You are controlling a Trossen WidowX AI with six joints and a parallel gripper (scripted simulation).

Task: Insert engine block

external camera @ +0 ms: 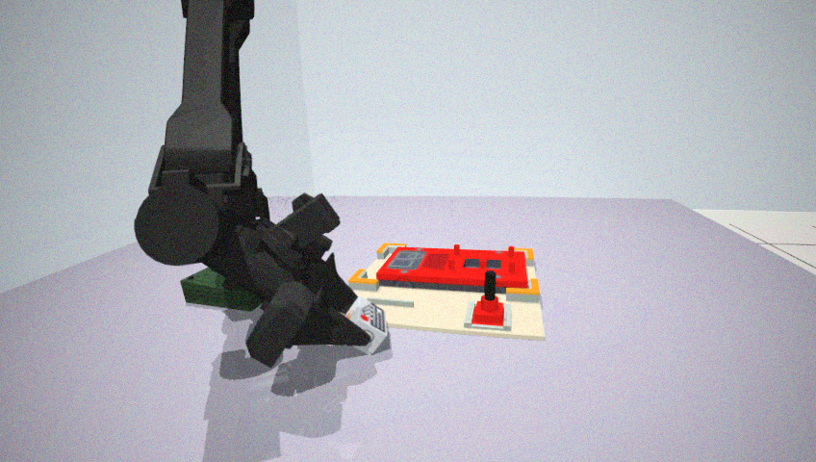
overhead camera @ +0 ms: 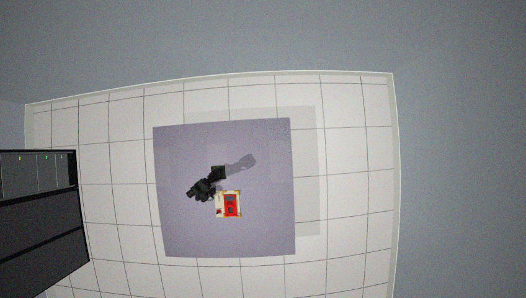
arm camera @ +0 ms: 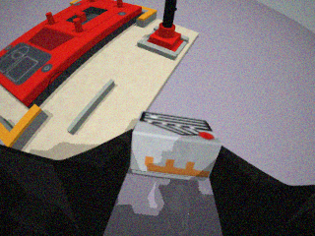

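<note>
The engine block is right at my gripper tip. From my gripper tip the other things lie so: black upright peg (110 mm ahead, 80 mm to the left, 20 mm above).
</note>
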